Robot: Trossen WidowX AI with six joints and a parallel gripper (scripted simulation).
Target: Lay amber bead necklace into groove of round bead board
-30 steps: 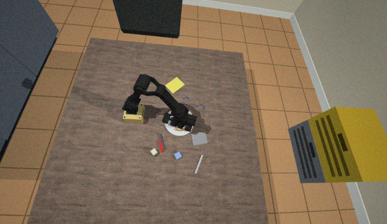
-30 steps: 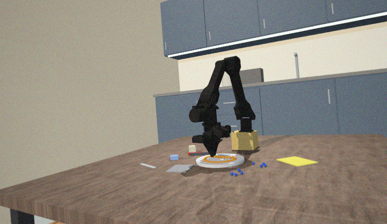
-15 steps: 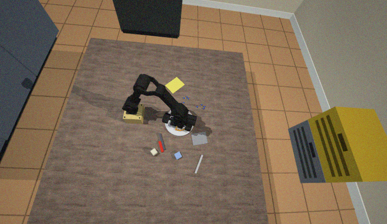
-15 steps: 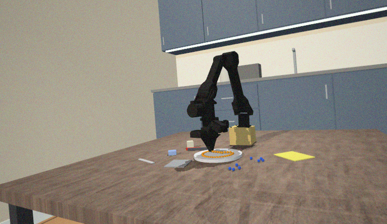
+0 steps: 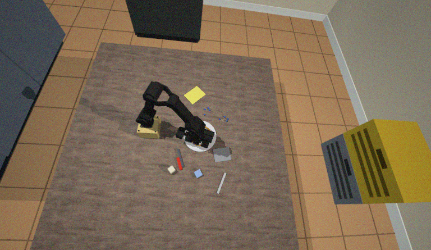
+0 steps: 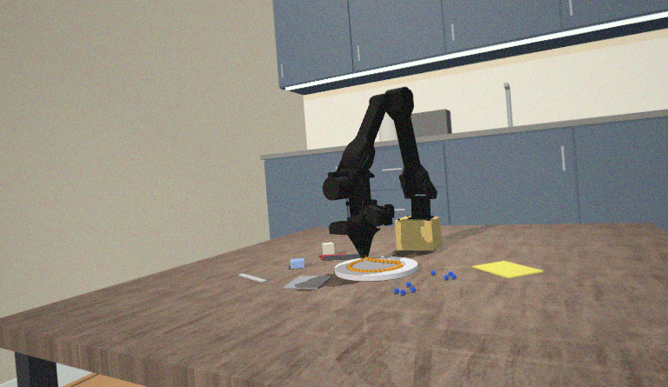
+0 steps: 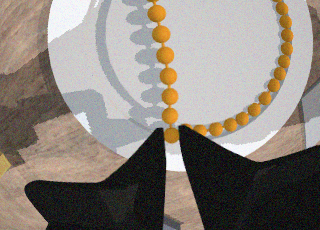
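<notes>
My gripper tip is 7 cm past the red stick, 11 cm to the left of it and 2 cm above it. From my gripper tip the other things lie so: cream cube: 11 cm behind, 16 cm to the right; then light blue cube: 4 cm ahead, 18 cm to the right, 1 cm below; then grey square tile: 18 cm ahead, 7 cm to the right, 2 cm below.
</notes>
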